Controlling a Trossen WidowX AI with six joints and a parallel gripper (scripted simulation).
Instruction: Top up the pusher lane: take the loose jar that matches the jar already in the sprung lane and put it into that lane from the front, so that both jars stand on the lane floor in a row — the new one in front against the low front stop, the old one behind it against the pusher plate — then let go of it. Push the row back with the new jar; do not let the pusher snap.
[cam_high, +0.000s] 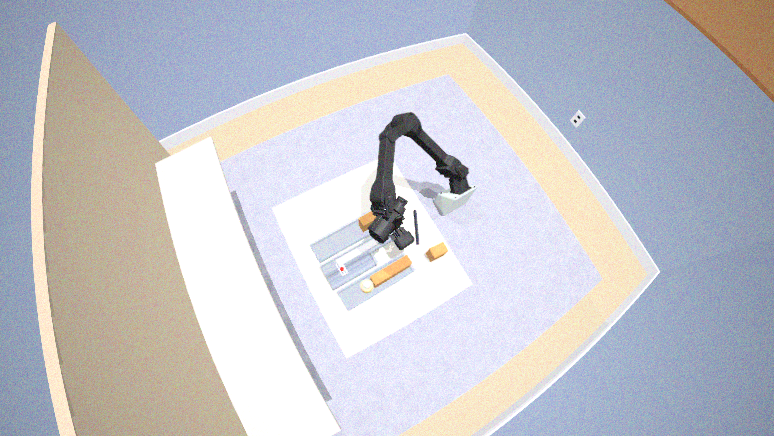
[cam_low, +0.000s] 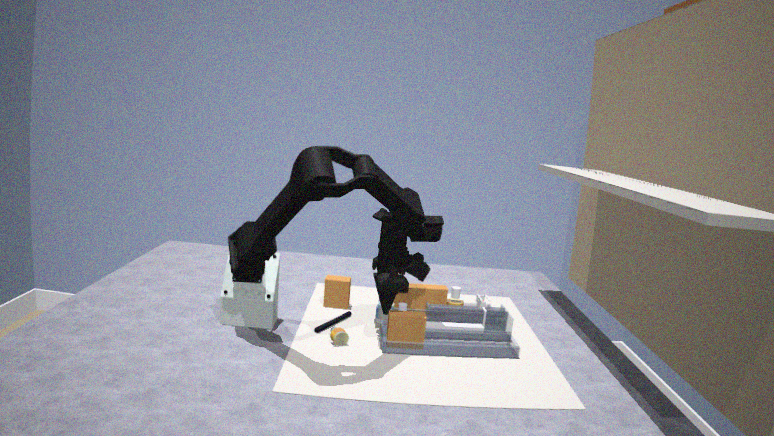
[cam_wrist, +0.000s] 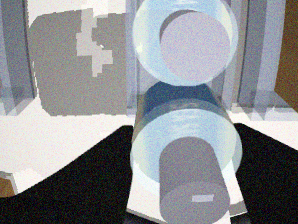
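Now: gripper tip 110 mm past the black pen, 30 mm to the right of it and 40 mm above it. Round my gripper tip: red mark (220 mm ahead, 40 mm to the left, 20 mm above); then grey rack (170 mm ahead, 20 mm to the left, 30 mm below).
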